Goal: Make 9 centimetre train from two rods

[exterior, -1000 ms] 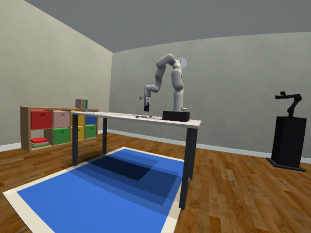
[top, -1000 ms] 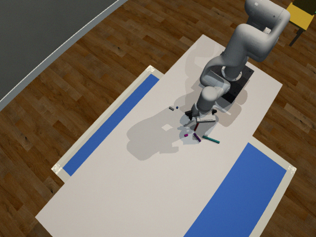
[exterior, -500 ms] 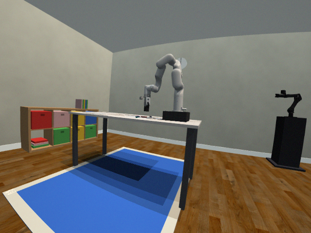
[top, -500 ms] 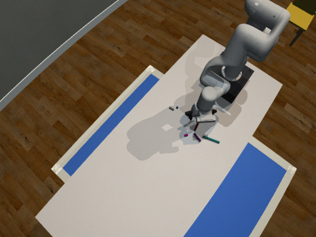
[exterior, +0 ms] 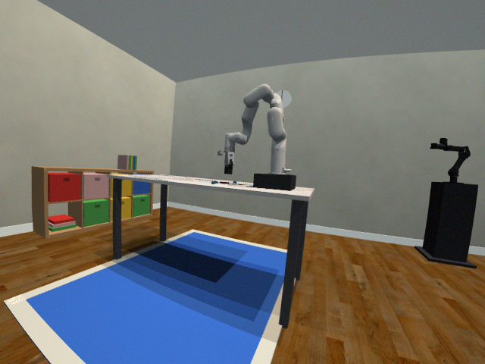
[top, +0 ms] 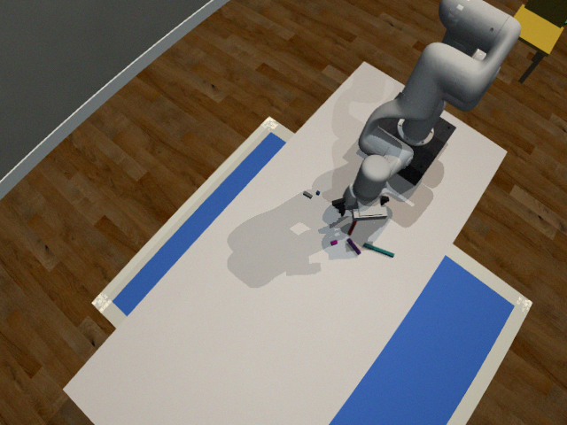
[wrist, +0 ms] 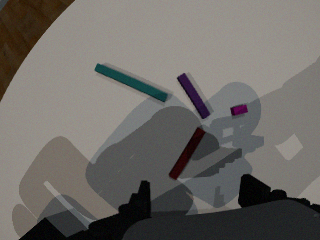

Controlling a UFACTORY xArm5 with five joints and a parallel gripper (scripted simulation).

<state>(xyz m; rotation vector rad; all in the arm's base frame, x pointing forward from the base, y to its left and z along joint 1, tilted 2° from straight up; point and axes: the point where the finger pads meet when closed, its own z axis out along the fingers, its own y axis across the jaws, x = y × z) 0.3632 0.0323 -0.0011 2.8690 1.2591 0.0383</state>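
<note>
Right now my hand is 100 mm short of the magenta rod, 10 mm to the right of it and 70 mm above it. Round my hand: turquoise rod 30 mm ahead, 130 mm to the left, 70 mm below; then red rod 20 mm ahead, 20 mm to the left, 70 mm below; then purple rod 70 mm ahead, 60 mm to the left, 70 mm below.
</note>
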